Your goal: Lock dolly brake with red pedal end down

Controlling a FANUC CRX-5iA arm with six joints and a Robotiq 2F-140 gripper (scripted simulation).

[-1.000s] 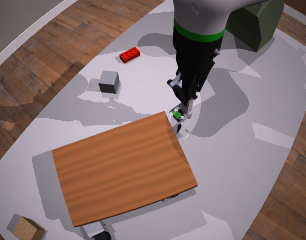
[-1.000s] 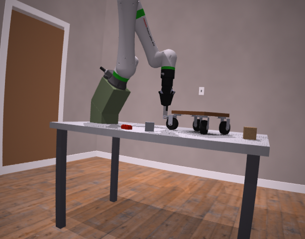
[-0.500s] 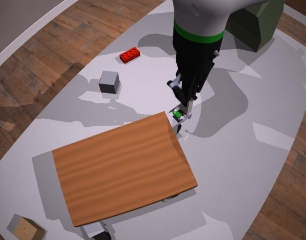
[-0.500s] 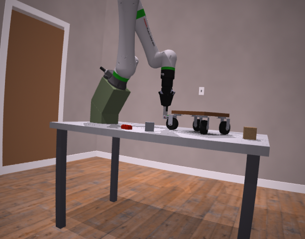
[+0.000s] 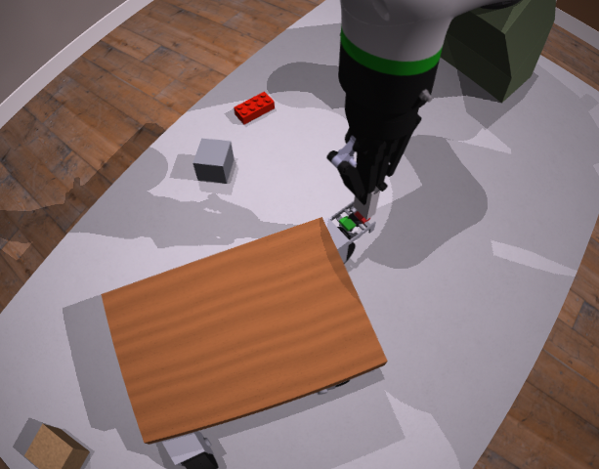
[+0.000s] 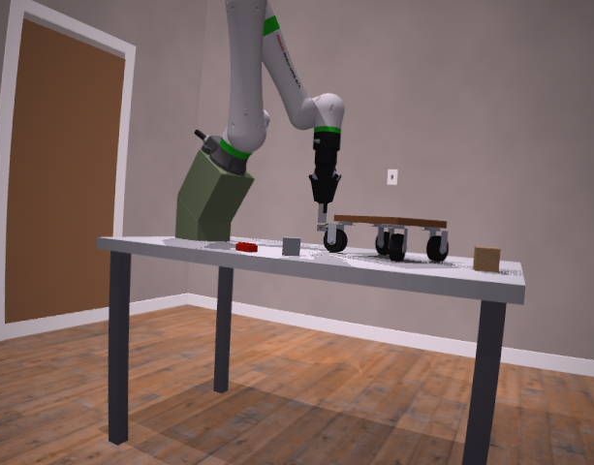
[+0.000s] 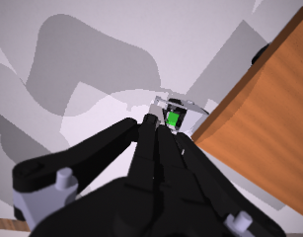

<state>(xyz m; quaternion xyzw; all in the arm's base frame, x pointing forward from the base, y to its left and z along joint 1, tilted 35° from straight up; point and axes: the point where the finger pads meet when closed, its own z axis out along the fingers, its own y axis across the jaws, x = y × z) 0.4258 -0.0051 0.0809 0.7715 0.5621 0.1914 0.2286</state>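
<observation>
Now: hand 5 cm above the brake pedal, 2 cm short of it and 1 cm to the left of it. From my hand the other things lie so: grey cube (26 cm to the right, 10 cm below); red brick (27 cm to the right, 14 cm behind, 11 cm below); tan cube (53 cm ahead, 19 cm to the right, 10 cm below).
</observation>
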